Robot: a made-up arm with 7 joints. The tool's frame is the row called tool.
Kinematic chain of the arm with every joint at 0, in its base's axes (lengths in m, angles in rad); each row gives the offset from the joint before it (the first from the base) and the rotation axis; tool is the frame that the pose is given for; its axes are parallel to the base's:
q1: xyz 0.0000 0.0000 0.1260 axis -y
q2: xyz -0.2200 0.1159 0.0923 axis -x
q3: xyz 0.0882 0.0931 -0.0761 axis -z
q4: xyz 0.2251 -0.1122 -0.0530 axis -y
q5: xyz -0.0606 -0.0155 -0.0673 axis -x
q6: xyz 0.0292 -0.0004 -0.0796 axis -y
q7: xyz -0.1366 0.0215 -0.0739 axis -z
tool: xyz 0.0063 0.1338 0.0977
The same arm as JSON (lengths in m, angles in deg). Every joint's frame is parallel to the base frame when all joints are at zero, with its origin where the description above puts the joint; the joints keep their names.
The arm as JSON. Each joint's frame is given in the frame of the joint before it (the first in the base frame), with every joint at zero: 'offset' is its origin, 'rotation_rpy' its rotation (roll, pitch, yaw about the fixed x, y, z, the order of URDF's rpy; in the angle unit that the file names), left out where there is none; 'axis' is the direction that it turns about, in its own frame. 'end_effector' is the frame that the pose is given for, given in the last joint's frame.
{
  "length_unit": "m",
  "angle_unit": "deg",
  "chain": [
    {
      "id": "q1",
      "offset": [
        0.0,
        0.0,
        0.126
      ],
      "axis": [
        0.0,
        -1.0,
        0.0
      ]
    },
    {
      "id": "q2",
      "offset": [
        -0.22,
        0.1159,
        0.0923
      ],
      "axis": [
        -1.0,
        0.0,
        0.0
      ]
    },
    {
      "id": "q3",
      "offset": [
        0.0882,
        0.0931,
        -0.0761
      ],
      "axis": [
        0.0,
        0.0,
        -1.0
      ]
    },
    {
      "id": "q4",
      "offset": [
        0.2251,
        -0.1122,
        -0.053
      ],
      "axis": [
        0.0,
        -1.0,
        0.0
      ]
    },
    {
      "id": "q5",
      "offset": [
        -0.0606,
        -0.0155,
        -0.0673
      ],
      "axis": [
        -1.0,
        0.0,
        0.0
      ]
    },
    {
      "id": "q6",
      "offset": [
        0.0292,
        -0.0004,
        -0.0796
      ],
      "axis": [
        0.0,
        -1.0,
        0.0
      ]
    },
    {
      "id": "q7",
      "offset": [
        -0.1366,
        0.0215,
        -0.0739
      ],
      "axis": [
        0.0,
        0.0,
        -1.0
      ]
    }
  ],
  "end_effector": {
    "offset": [
      0.0063,
      0.1338,
      0.0977
    ]
  }
}

